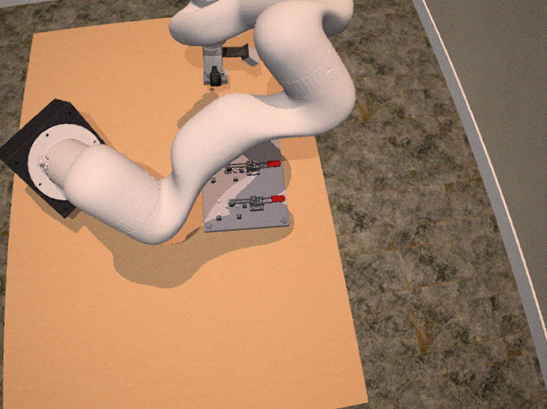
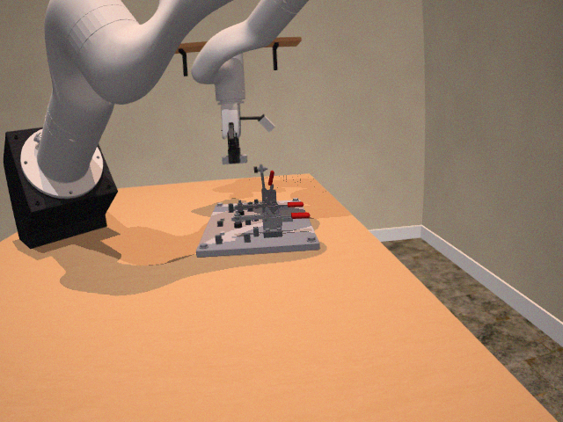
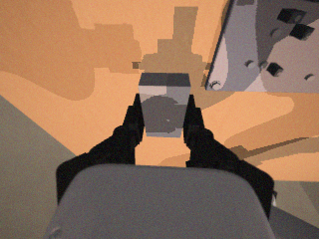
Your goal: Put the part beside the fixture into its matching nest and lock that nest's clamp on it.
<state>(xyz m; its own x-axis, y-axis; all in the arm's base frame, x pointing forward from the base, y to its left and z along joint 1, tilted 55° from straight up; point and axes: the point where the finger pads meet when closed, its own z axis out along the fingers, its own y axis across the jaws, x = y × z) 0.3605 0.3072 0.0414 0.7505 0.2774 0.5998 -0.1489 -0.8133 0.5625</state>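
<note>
Right now the grey fixture plate is 260 mm to the right of my hand, 130 mm below it and 10 mm ahead of it. From my hand the other things lie so: grey block (10 mm below).
</note>
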